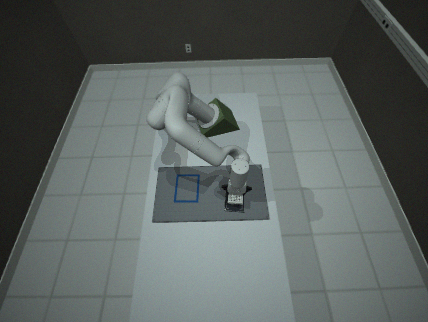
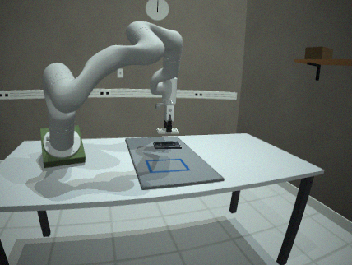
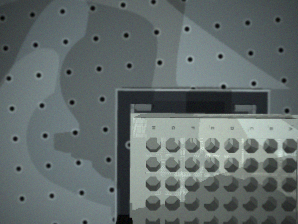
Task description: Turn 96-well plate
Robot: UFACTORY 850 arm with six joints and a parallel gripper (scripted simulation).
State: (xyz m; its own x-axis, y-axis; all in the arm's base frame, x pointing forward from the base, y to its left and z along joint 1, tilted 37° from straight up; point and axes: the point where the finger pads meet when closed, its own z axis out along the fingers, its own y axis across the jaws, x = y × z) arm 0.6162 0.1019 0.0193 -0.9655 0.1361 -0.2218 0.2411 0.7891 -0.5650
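My hand is 100 mm above the dark plate nest N1. The rest, counted from my hand: white 96-well plate (10 mm below).
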